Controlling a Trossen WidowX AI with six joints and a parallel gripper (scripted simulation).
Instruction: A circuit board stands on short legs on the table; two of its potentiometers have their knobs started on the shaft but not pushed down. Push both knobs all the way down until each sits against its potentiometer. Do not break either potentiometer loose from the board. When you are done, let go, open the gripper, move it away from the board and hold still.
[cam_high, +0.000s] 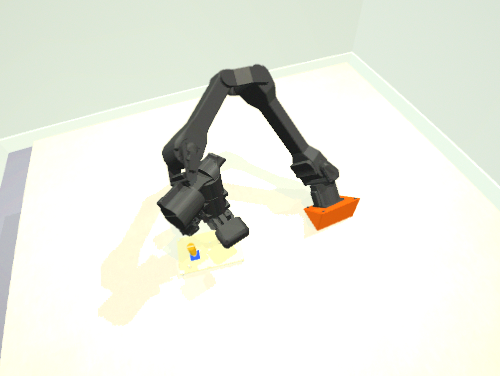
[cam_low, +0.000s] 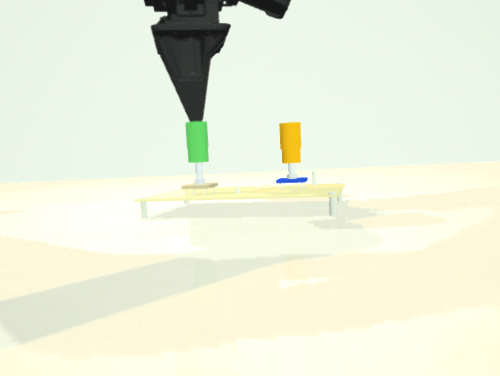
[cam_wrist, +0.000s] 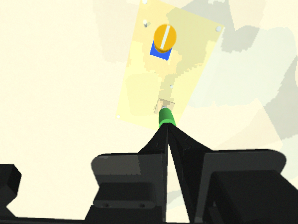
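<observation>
My gripper tip is now 8 cm short of the orange knob, 2 cm above it and 1 cm to the right of it. Also, from my gripper tip: green knob (2 cm below).
</observation>
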